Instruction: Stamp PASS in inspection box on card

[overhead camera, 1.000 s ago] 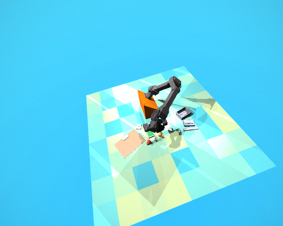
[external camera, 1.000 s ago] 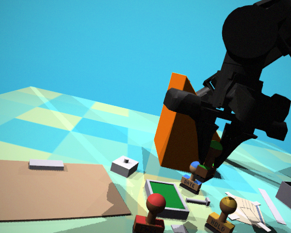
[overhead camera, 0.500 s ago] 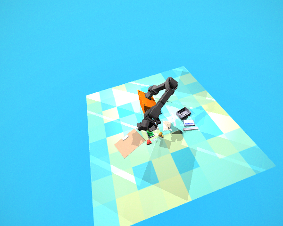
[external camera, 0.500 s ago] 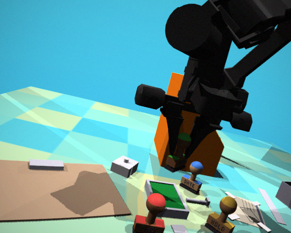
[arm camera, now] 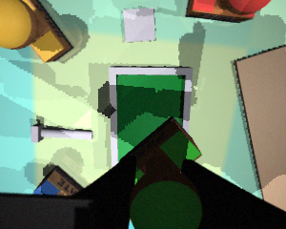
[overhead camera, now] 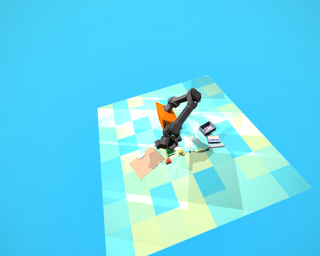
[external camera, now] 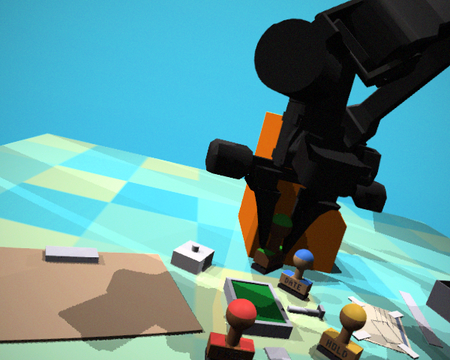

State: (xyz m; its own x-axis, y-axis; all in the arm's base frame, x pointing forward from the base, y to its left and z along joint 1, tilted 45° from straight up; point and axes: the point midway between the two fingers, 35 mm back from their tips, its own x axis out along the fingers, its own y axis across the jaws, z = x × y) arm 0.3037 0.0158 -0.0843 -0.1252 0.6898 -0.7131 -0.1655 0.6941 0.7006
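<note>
Right now my gripper tip is 80 mm above the green ink pad. The rest, counted from my gripper tip: bolt (30 mm behind, 70 mm to the left, 80 mm below); blue date stamp (80 mm behind, 60 mm to the left, 60 mm below); green-knobbed stamp (right at my gripper tip).
</note>
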